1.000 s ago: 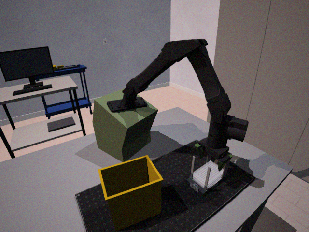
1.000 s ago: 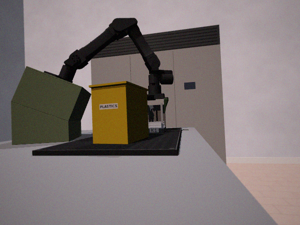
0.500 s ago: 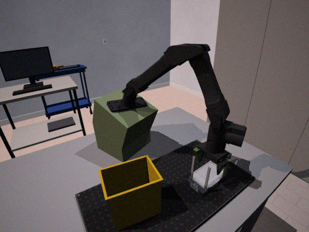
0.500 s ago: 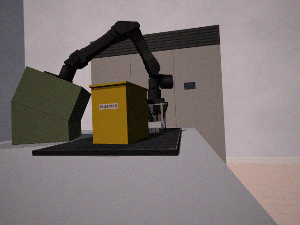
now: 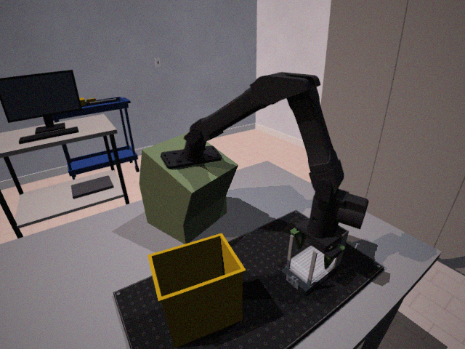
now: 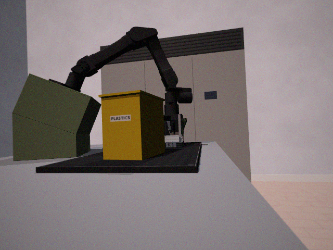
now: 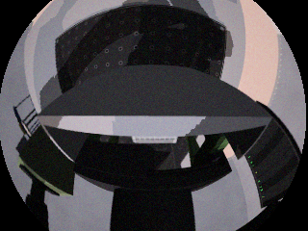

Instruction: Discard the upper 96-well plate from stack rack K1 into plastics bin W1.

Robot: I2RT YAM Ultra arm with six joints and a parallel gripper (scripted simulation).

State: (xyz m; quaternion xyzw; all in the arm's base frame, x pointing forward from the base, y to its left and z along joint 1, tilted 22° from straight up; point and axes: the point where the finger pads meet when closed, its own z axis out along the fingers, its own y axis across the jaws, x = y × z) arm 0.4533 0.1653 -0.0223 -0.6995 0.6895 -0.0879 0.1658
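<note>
Right now the 96-well plate is 20 mm below my hand. Round my hand: yellow plastics bin: 60 mm behind, 330 mm to the right, 40 mm above.
</note>
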